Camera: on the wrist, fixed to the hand. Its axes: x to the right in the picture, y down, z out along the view.
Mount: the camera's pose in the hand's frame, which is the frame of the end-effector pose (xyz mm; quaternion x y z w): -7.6 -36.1 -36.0 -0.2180 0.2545 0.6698 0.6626
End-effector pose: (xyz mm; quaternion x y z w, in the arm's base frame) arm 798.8 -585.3 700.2 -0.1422 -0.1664 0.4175 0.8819
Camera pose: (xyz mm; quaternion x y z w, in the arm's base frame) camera 834.0 -617.3 680.4 -0.5042 0.1184 0.7949 0.3161
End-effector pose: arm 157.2 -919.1 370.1 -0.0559 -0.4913 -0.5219 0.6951
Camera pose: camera 151.7 -951.5 330.4 -0.3848 0.0026 -0.0016 0.9230
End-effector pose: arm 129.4 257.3 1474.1 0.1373 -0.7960 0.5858 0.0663
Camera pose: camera 145.4 282.6 1516.1 0.6057 0.7302 -0.2940 0.1159
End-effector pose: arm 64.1 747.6 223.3 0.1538 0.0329 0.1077 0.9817
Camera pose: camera 60.4 723.0 178.2 -0.1175 0.1451 0.7752 0.6035
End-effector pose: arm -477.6 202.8 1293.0 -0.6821 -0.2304 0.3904 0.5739
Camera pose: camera -448.6 183.8 1331.1 -0.8307 0.3651 0.4192 0.0287
